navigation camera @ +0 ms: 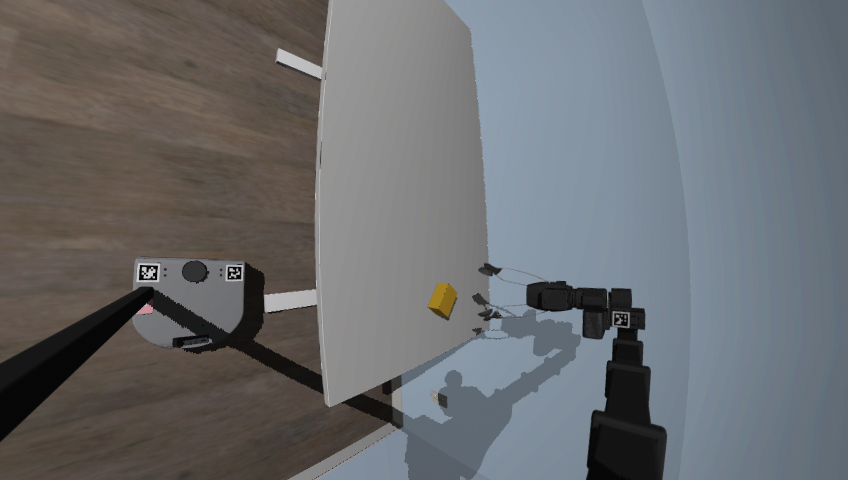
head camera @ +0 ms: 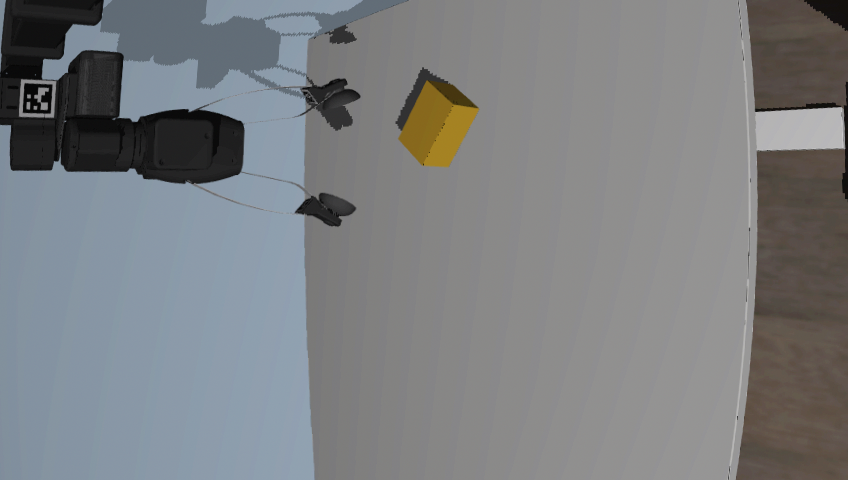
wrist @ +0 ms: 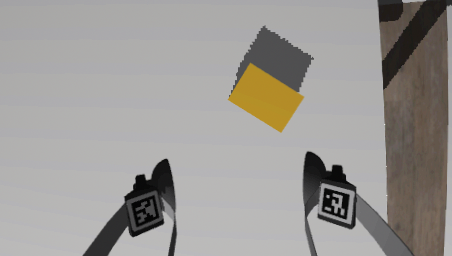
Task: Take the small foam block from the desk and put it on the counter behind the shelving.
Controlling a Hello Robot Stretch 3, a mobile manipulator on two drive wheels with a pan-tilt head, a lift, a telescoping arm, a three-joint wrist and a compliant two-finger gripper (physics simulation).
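Pixels of known places: gripper, between the fingertips: (navigation camera: pixel 479 291) (head camera: pixel 354 152); robot's base, origin of its link: (navigation camera: pixel 194 270).
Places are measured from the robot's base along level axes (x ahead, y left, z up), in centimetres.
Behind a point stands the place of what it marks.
Observation:
The small foam block (head camera: pixel 435 124) {x -6.5, y -61.9, z 76.5 cm} (navigation camera: pixel 442 299) {x -6.2, y -60.9, z 76.4 cm} (wrist: pixel 266 98) is a yellow box. It stands on the grey desk top (head camera: pixel 535 297) {x 13.1, y -48.8, z 72.0 cm} (navigation camera: pixel 398 178) {x 29.6, y -45.8, z 72.0 cm} (wrist: pixel 100 75), near the edge by the wall, with a dark shadow beside it. My gripper (head camera: pixel 339 151) {x -2.3, y -57.9, z 91.2 cm} (navigation camera: pixel 489 292) {x -2.3, y -57.9, z 91.2 cm} (wrist: pixel 237 174) {x -2.3, y -57.9, z 91.2 cm} is open and empty. Its fingertips are above the desk's wall-side edge, a short way from the block. In the wrist view the block lies beyond the fingertips, a little right of midway between them. The counter and the shelving do not show in these views.
A blue wall (head camera: pixel 148 327) {x 24.4, y -100.9, z 100.7 cm} (navigation camera: pixel 577 148) {x 48.4, y -99.9, z 111.9 cm} rises behind the desk. My base (navigation camera: pixel 220 303) {x -11.3, y -8.6, z 16.0 cm} stands on the wood floor (head camera: pixel 800 327) {x 25.3, y -33.9, z 0.0 cm} (navigation camera: pixel 148 148) {x 45.8, y 20.0, z 0.0 cm} (wrist: pixel 415 150) on the desk's other side, near a white desk leg (head camera: pixel 800 129) (navigation camera: pixel 291 300).

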